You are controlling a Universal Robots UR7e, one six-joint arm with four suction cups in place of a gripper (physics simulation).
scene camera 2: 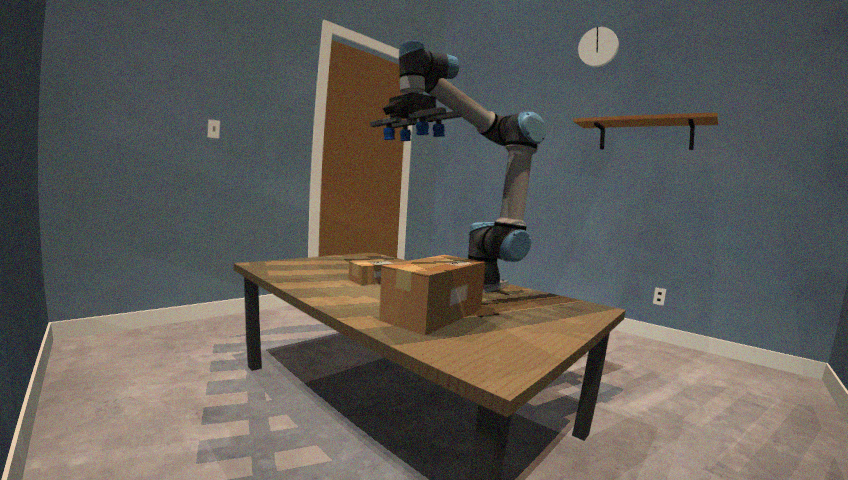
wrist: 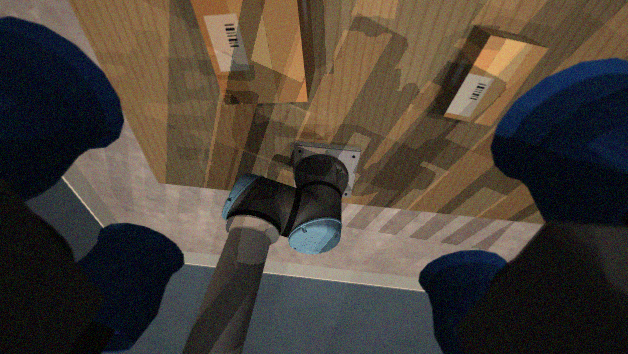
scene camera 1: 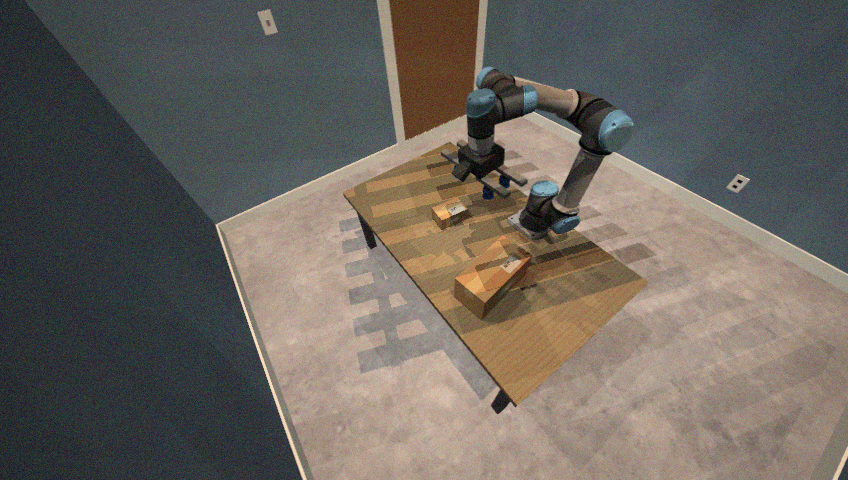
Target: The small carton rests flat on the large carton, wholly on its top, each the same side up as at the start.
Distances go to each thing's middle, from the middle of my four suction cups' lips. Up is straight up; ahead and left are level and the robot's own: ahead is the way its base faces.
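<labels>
Large carton [scene camera 2: 423, 295]: 450 mm below my suction cup, 130 mm to the left of it. Small carton [scene camera 1: 453, 211]: 490 mm below my suction cup, 120 mm behind it, 300 mm to the right of it.
</labels>
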